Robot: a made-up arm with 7 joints. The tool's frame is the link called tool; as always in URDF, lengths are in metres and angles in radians.
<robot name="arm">
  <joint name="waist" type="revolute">
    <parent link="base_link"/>
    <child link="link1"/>
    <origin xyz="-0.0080 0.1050 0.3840" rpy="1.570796 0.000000 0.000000"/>
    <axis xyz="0 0 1"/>
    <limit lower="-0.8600" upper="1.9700"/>
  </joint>
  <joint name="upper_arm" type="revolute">
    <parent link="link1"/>
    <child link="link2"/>
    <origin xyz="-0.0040 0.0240 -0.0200" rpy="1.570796 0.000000 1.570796"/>
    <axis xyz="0 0 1"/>
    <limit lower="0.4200" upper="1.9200"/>
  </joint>
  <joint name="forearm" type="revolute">
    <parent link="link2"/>
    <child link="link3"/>
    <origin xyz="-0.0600 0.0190 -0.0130" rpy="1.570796 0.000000 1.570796"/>
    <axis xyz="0 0 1"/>
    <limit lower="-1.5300" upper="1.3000"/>
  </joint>
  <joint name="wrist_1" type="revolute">
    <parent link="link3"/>
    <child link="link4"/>
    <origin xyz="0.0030 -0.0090 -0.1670" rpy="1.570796 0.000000 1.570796"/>
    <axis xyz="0 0 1"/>
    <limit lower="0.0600" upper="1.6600"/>
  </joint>
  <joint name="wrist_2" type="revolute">
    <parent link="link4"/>
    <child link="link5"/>
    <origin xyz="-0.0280 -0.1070 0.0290" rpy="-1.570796 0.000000 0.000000"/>
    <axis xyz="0 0 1"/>
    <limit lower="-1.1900" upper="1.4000"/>
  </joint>
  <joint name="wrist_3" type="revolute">
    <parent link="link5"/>
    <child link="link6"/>
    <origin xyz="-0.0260 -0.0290 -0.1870" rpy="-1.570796 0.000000 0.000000"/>
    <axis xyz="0 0 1"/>
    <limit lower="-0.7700" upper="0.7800"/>
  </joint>
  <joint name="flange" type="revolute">
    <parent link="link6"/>
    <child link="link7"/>
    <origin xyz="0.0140 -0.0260 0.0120" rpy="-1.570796 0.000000 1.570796"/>
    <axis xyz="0 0 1"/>
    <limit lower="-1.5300" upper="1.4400"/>
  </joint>
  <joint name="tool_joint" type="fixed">
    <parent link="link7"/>
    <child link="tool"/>
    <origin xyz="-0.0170 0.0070 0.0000" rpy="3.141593 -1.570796 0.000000"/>
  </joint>
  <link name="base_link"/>
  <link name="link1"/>
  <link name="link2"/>
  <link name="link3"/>
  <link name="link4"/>
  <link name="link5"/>
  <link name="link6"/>
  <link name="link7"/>
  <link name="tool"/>
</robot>
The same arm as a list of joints. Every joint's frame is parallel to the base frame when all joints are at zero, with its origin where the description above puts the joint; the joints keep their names.
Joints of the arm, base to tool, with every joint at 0 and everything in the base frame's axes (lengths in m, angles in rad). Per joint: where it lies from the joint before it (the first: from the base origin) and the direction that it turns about. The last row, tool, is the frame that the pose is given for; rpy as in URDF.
waist: axis 0 -1 0 xyz -0.008 0.105 0.384
upper_arm: axis 1 0 0 xyz -0.004 0.02 0.024
forearm: axis 0 0 1 xyz -0.013 -0.019 -0.06
wrist_1: axis 0 -1 0 xyz -0.009 -0.003 -0.167
wrist_2: axis 0 0 1 xyz -0.028 -0.029 -0.107
wrist_3: axis 0 1 0 xyz -0.026 -0.029 -0.187
flange: axis -1 0 0 xyz 0.014 0.012 0.026
tool: xyz 0 -0.007 0.017 rpy -3.1416 0 3.1416
Joint limits (rad, base to tool): -0.86..1.97 0.42..1.92 -1.53..1.3 0.06..1.66 -1.19..1.4 -0.77..0.78 -1.53..1.44

